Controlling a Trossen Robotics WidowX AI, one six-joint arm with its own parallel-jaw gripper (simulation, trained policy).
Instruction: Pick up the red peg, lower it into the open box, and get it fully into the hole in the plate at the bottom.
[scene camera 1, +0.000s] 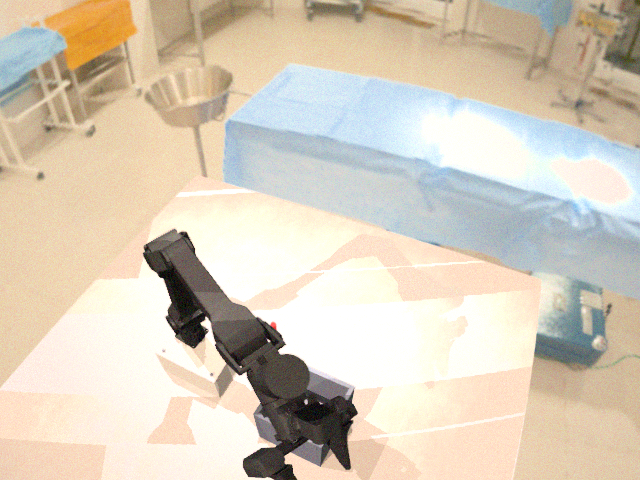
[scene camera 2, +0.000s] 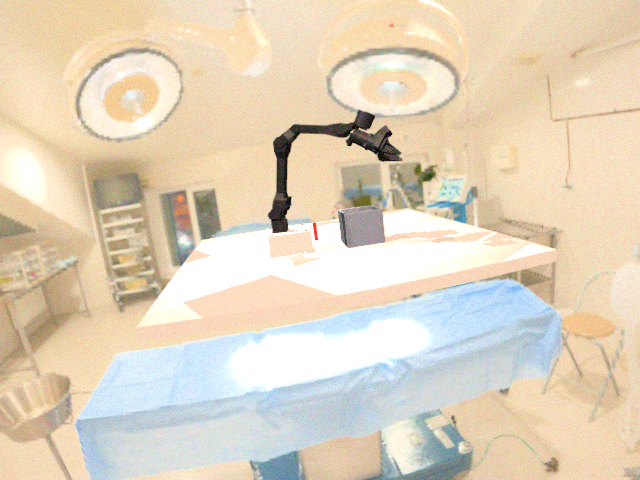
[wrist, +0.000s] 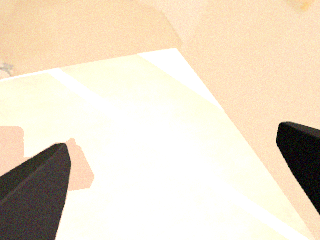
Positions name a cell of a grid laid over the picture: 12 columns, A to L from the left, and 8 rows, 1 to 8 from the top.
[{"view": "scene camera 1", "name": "grey box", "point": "G7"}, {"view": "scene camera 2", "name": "my gripper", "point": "H3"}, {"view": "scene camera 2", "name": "grey box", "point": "G4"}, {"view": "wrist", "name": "my gripper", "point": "G5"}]
